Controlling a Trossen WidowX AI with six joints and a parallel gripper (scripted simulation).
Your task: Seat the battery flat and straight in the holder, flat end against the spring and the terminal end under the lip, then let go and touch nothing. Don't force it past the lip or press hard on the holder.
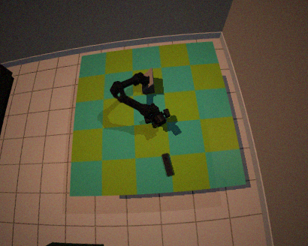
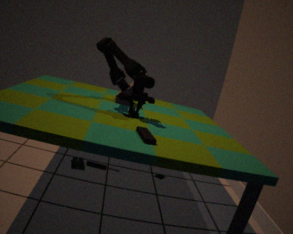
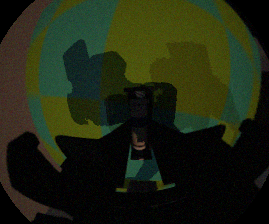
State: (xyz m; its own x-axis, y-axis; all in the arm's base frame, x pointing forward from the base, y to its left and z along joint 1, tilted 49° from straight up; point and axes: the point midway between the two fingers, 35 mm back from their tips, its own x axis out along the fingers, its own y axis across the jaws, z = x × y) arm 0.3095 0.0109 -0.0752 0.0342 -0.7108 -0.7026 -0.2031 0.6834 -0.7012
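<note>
My gripper tip is 10 mm below the battery.
</note>
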